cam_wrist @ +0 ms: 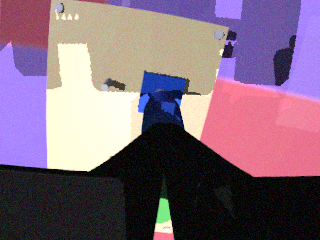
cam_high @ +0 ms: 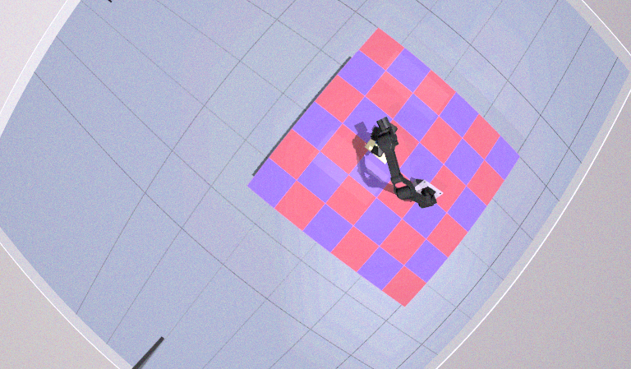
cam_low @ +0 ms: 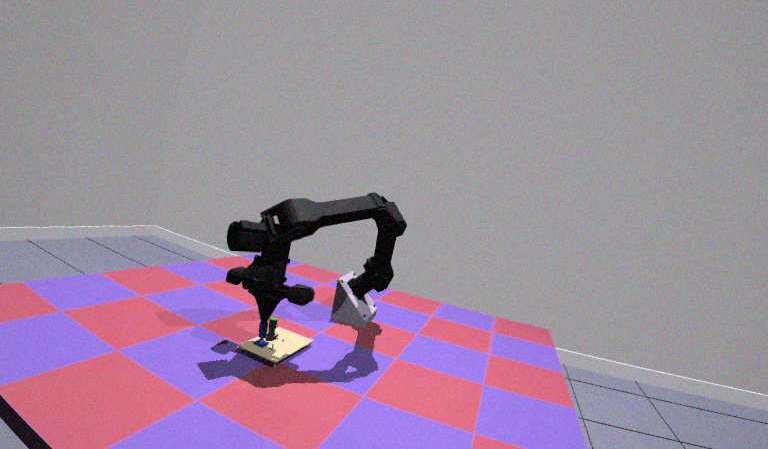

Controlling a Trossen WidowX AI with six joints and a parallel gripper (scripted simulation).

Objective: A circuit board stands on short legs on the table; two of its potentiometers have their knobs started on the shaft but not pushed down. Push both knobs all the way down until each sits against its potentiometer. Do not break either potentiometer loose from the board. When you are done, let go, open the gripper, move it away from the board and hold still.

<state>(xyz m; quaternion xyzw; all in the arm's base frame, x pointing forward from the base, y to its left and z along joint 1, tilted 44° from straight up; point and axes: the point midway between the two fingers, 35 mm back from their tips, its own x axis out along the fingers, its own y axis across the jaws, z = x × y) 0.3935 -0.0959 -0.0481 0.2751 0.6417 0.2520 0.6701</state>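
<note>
Now: gripper tip 1 cm above the blue knob. Round my gripper tip: green knob (5 cm behind, 2 cm below).
</note>
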